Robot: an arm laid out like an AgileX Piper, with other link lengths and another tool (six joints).
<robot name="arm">
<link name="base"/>
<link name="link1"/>
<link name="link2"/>
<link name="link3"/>
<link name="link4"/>
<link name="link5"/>
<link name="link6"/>
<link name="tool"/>
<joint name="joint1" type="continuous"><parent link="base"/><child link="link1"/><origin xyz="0 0 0.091" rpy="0 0 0"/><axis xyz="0 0 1"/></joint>
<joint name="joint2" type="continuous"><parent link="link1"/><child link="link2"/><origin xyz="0 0 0" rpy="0 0 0"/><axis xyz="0 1 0"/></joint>
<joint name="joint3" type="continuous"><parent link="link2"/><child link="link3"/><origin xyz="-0.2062 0 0.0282" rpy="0 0 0"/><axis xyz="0 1 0"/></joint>
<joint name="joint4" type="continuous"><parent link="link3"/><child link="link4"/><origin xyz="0.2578 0 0.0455" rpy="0 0 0"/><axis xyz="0.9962 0 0.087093"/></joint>
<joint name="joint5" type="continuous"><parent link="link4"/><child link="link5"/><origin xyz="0 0 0" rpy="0 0 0"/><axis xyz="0 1 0"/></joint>
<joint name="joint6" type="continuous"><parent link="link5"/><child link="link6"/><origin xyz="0.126 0 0.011" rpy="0 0 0"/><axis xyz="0.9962 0 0.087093"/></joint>
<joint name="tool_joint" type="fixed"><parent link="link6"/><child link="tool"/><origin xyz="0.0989 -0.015 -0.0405" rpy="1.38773 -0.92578 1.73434"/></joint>
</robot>
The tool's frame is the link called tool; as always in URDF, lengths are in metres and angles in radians. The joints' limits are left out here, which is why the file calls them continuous.
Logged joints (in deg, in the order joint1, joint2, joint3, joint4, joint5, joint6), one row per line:
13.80 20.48 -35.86 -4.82 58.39 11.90
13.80 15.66 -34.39 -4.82 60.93 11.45
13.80 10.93 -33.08 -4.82 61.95 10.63
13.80 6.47 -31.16 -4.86 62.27 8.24
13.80 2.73 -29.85 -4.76 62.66 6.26
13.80 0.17 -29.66 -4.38 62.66 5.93
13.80 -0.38 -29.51 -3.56 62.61 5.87
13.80 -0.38 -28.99 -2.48 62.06 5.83
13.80 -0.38 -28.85 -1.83 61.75 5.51
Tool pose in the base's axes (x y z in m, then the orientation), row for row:
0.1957 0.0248 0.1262 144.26 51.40 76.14
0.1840 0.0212 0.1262 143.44 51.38 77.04
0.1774 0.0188 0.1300 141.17 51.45 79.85
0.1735 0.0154 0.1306 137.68 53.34 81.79
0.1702 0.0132 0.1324 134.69 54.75 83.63
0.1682 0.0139 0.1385 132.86 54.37 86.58
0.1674 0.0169 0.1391 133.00 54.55 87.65
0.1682 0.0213 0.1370 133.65 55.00 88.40
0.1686 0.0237 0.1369 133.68 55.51 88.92
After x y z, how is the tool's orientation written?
As a rotation vector, in degrees.
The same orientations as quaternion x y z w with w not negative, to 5 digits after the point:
0.84091 0.29962 0.44383 0.07822
0.83739 0.29995 0.44975 0.08077
0.82660 0.30126 0.46755 0.08582
0.81178 0.31450 0.48225 0.09766
0.79842 0.32455 0.49575 0.10688
0.78792 0.32244 0.51346 0.10763
0.78588 0.32233 0.51791 0.10135
0.78552 0.32326 0.51957 0.09223
0.78385 0.32549 0.52139 0.08822

